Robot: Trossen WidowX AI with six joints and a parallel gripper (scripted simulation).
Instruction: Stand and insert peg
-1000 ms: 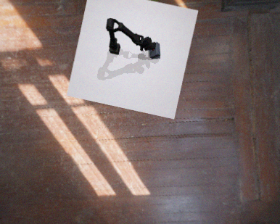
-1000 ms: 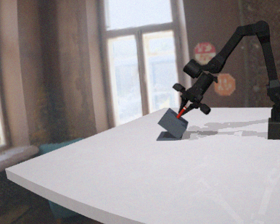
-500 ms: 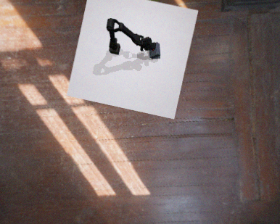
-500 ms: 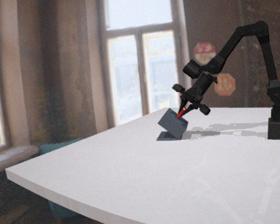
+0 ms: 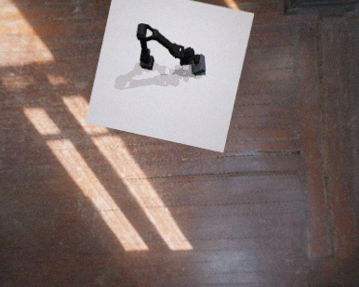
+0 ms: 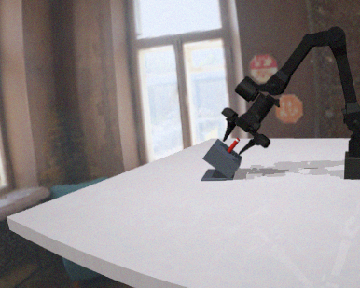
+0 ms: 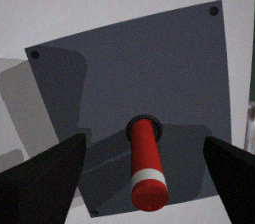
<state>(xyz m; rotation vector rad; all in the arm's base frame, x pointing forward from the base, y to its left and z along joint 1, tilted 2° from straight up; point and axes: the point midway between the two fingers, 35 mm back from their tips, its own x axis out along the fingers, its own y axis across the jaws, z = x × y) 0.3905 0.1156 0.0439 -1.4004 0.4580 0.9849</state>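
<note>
My gripper tip is now 10 mm to the left of the peg, 10 mm below it and 10 mm past it. Also, from my gripper tip: panel (30 mm below, 30 mm ahead, 10 mm to the left).
</note>
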